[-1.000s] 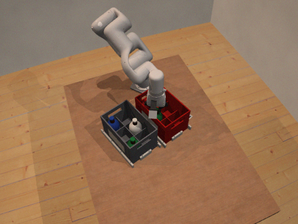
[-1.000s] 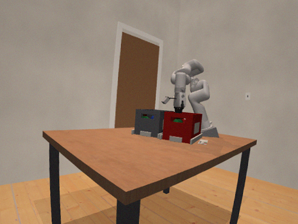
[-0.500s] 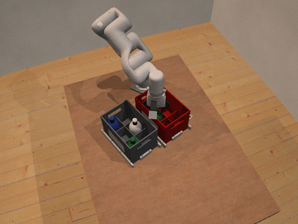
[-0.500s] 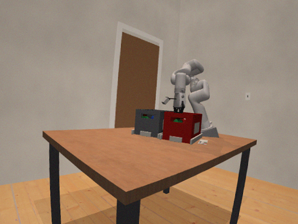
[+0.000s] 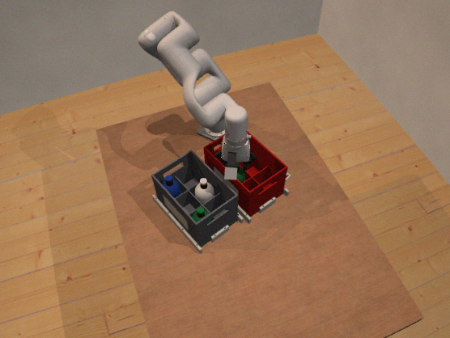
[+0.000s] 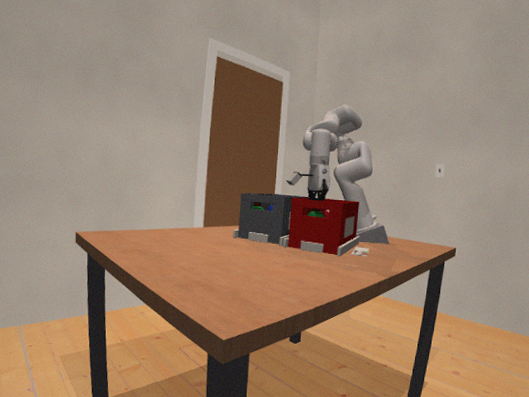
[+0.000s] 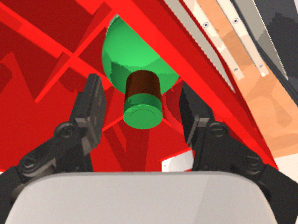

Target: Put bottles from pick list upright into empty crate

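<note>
Now: hand 7 cm above the green bottle. From my hand the other things lie so: white bottle 13 cm to the right, 7 cm below, 3 cm ahead; red bottle 9 cm behind, 7 cm below, 3 cm to the right; red crate 7 cm below, 4 cm to the left, 2 cm behind.
</note>
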